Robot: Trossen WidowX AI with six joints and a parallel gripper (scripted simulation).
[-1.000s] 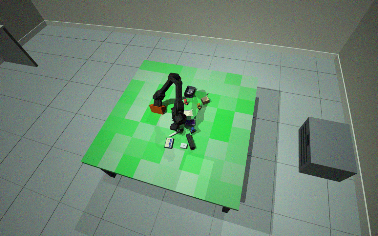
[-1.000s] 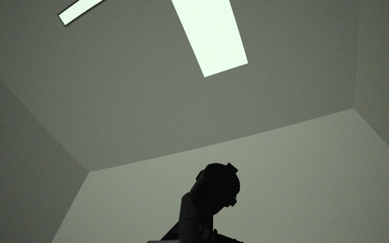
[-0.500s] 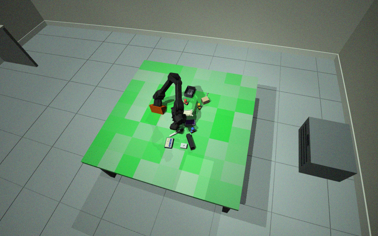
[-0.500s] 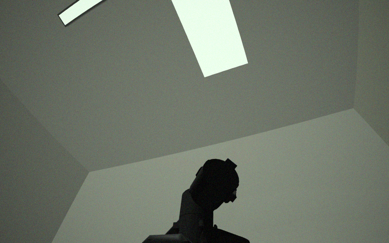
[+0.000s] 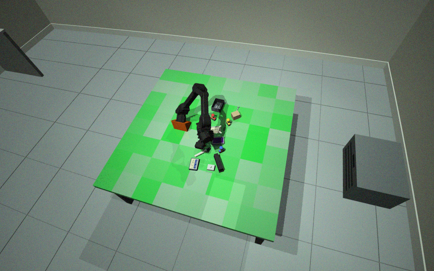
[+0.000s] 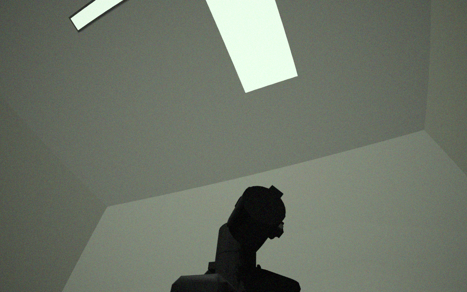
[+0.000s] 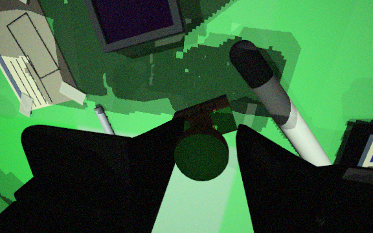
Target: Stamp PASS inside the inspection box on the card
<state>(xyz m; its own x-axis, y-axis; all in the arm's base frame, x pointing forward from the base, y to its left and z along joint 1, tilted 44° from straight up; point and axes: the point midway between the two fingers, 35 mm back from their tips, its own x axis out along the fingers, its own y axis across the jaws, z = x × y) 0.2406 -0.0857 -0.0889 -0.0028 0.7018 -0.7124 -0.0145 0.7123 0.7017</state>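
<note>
Now: the green-knobbed stamp right at my gripper tip. From my gripper tip the other things lie so: white marker (2 cm ahead, 5 cm to the right, 3 cm below); then purple ink pad (9 cm ahead, 7 cm to the left, 4 cm below); then blue-knobbed stamp (14 cm ahead, 1 cm to the right, 2 cm below).
</note>
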